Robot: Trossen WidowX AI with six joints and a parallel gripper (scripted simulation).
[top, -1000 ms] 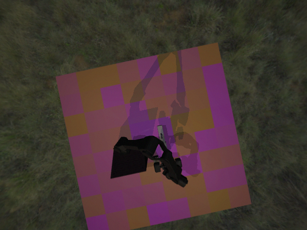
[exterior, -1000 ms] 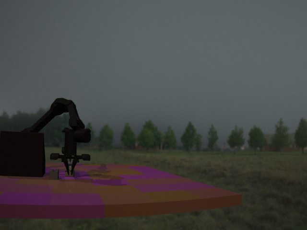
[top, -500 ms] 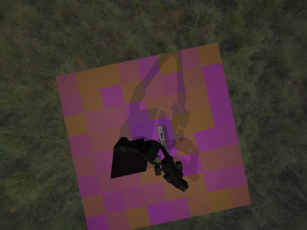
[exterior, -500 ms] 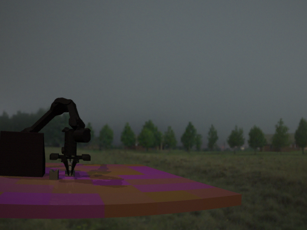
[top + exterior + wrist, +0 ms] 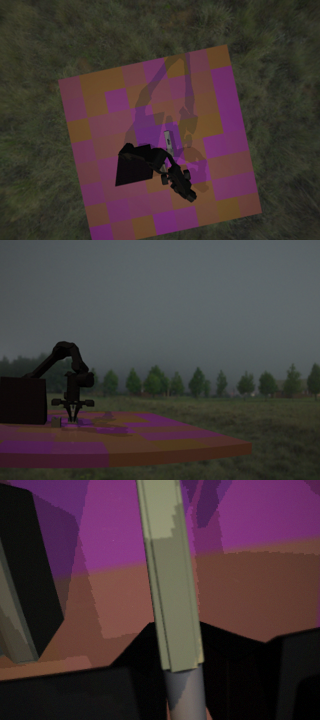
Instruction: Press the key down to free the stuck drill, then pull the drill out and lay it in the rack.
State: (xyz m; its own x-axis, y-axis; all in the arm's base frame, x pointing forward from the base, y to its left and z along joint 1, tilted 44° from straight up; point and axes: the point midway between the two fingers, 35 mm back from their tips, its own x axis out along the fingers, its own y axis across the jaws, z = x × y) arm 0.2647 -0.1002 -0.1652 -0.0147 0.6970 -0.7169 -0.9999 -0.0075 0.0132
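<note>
Now: the grey rack 70 mm behind my gripper tip, 40 mm to the left of it and 10 mm below it. From my gripper tip the other things lie so: thin dark key 230 mm to the left, 30 mm above; grey block 200 mm to the left, 10 mm above; drill 40 mm to the left, 30 mm above.
</note>
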